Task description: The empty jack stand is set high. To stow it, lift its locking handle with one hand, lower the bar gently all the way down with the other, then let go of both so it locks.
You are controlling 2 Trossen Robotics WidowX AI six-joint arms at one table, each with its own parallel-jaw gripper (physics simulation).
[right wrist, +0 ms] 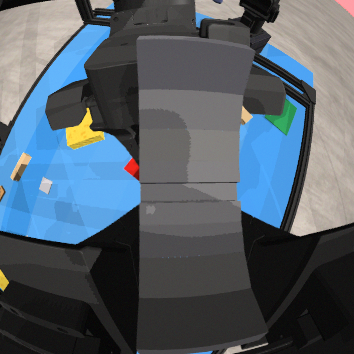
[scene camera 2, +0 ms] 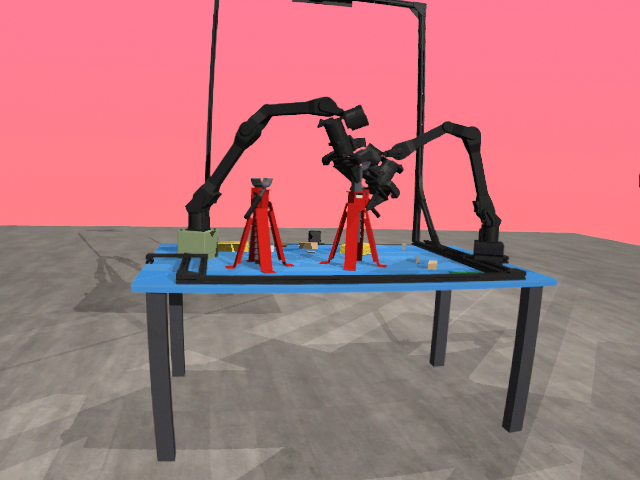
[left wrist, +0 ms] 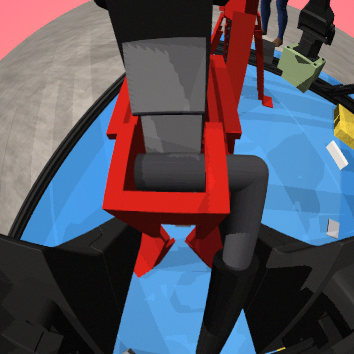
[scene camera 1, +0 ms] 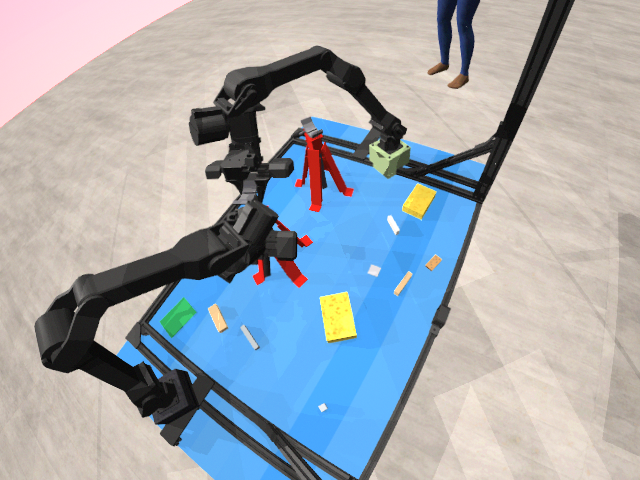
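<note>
The red jack stand (scene camera 1: 292, 270) (scene camera 2: 353, 237) (left wrist: 165, 202) stands upright under both grippers. Its grey bar shows above the red collar in scene camera 2, topped by a curved saddle (scene camera 1: 249, 192) (left wrist: 167, 75) (right wrist: 190, 155). The dark locking handle (left wrist: 245, 215) comes out of the collar's side and runs between the left fingers. My left gripper (left wrist: 181, 213) (scene camera 2: 381, 193) is shut on this handle, just beside the collar. My right gripper (right wrist: 180, 203) (scene camera 1: 249, 186) is above the stand, its fingers against both sides of the saddle. The fingertips are partly hidden.
A second red jack stand (scene camera 1: 315, 175) (scene camera 2: 262, 235) stands nearby. Two yellow sponges (scene camera 1: 338, 317) (scene camera 1: 419, 200), a green piece (scene camera 1: 178, 316) and several small blocks lie on the blue table. Black rails (scene camera 1: 413, 382) edge it. The two grippers are very close together.
</note>
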